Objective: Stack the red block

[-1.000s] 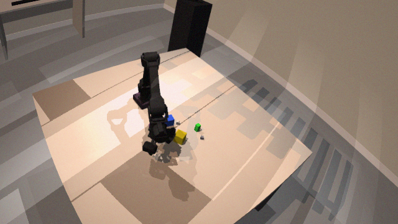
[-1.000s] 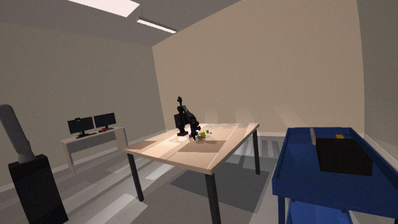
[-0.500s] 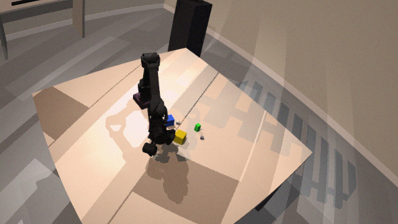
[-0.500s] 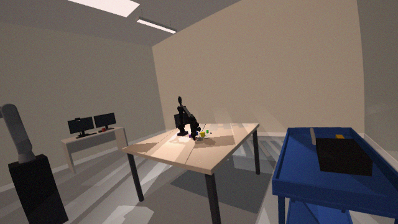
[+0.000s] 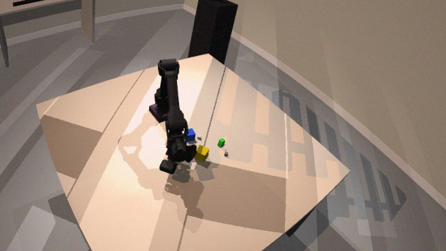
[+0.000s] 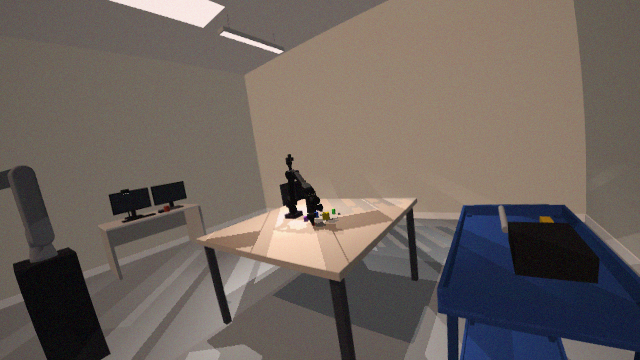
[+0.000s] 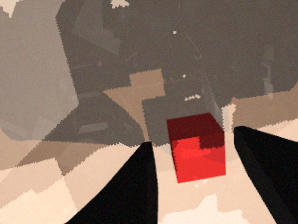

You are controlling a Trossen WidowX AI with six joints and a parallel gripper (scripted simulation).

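Right now my gripper tip is 2 cm short of the yellow block, 15 cm to the right of it and 2 cm below it. Round my gripper tip: purple cube: 13 cm behind, 9 cm to the left, 1 cm above; red block: right at my gripper tip; blue block: 10 cm behind, 19 cm to the left, 1 cm above.
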